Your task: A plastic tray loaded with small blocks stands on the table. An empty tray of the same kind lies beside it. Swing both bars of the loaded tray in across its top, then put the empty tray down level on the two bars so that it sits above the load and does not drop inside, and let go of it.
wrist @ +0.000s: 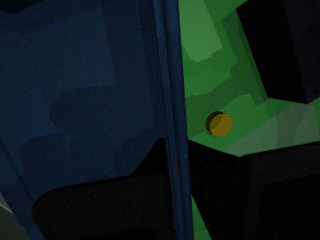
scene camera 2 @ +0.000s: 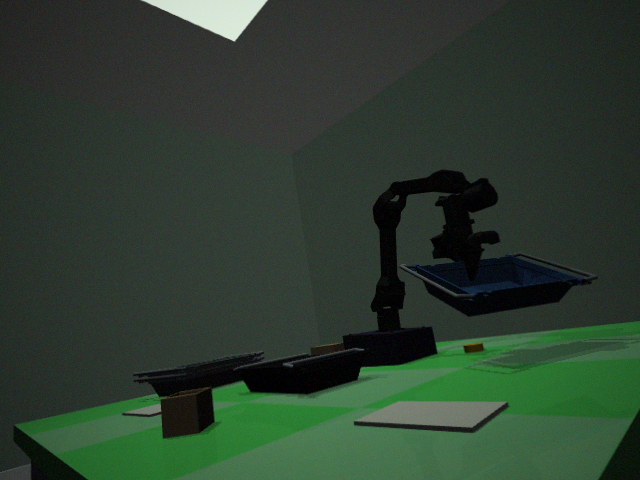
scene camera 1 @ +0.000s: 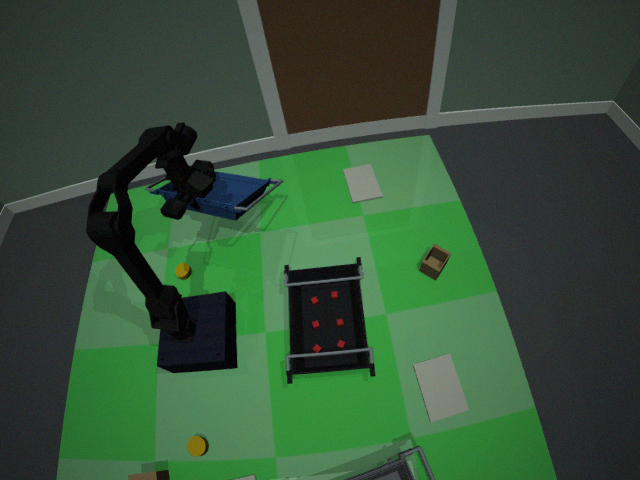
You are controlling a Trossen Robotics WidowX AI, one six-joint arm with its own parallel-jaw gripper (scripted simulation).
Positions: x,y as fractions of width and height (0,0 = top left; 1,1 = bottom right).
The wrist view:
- gripper: 0.53,0.59
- blue tray: 0.29,0.39
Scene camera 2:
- gripper: 0.74,0.58
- blue tray: 0.79,0.59
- brown box: 0.30,0.86
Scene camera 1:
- gripper: 0.31,0.43
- blue tray: 0.36,0.41
